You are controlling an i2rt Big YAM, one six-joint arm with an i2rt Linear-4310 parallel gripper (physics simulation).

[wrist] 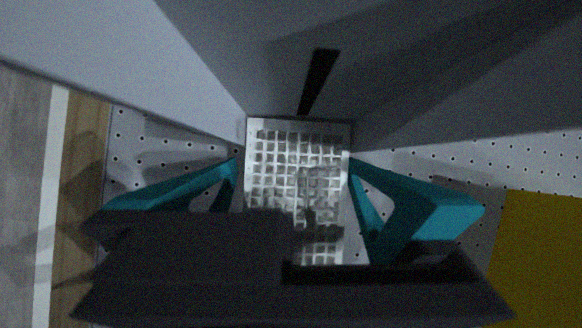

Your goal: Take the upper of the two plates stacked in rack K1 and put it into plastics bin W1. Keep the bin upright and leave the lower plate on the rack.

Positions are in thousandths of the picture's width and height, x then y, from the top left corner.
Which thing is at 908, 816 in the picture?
A yellow bin.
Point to a dark slot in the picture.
556, 184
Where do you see a plate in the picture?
At 516, 514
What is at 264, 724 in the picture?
My gripper.
